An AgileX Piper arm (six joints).
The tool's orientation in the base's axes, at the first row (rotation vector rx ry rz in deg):
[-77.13, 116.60, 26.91]
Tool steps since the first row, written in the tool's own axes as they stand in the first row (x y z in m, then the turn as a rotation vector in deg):
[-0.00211, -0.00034, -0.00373, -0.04, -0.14, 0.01]
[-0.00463, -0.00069, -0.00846, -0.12, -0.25, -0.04]
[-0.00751, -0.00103, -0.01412, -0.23, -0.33, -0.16]
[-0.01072, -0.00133, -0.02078, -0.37, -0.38, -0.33]
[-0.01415, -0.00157, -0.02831, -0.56, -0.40, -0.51]
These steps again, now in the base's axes. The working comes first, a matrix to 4 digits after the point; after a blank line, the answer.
The tool's axes in the first row as the columns of a matrix, in the base's axes (used below as rounded here):
[-0.2660, -0.9105, 0.3166]
[-0.6797, 0.4100, 0.6082]
[-0.6836, -0.0534, -0.7279]

[-0.00031, -0.00097, 0.00418, 0.14, -0.02, 0.03]
[-0.00082, -0.00228, 0.00936, 0.25, -0.05, 0.12]
[-0.00153, -0.00391, 0.01547, 0.31, -0.08, 0.29]
[-0.00252, -0.00590, 0.02252, 0.34, -0.11, 0.51]
[-0.00377, -0.00824, 0.03036, 0.35, -0.09, 0.78]

